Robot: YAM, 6 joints.
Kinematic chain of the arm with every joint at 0, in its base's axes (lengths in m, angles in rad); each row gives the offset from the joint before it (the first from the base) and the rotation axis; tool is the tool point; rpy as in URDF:
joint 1: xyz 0 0 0.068 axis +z
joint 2: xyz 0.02 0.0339 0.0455 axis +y
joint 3: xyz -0.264 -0.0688 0 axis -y
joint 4: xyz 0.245 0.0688 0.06 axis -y
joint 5: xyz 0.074 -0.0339 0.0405 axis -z
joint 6: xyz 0.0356 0 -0.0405 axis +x
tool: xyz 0 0 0 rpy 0 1.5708 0
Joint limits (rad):
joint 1: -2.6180..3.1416
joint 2: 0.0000..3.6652
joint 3: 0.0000..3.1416
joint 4: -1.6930..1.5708
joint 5: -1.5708..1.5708
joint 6: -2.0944..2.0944
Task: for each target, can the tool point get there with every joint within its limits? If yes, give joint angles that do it. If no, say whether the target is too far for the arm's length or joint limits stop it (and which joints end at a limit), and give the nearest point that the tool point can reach.
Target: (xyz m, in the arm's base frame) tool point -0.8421 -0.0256 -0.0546
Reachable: no: too far | nearest point -0.6330 -0.0036 -0.0118 | short by 0.215 m
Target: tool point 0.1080 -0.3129 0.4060
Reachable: yes | joints -1.2536 1.3919 1.3123 0.0094 -0.1419 0.3458
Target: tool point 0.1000 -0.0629 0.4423
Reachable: yes | joints -0.8489 0.6942 1.0103 -0.0015 -1.2204 -0.7064
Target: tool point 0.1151 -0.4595 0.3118
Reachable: yes | joints -1.3324 2.0570 1.4521 1.1304 -0.0938 -0.0087
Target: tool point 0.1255 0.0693 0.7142
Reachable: yes | joints 0.4405 1.6783 2.8842 -0.2594 -0.2589 -0.2568
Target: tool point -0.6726 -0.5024 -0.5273
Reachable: no: too far | nearest point -0.4189 -0.3129 -0.2546 | short by 0.418 m
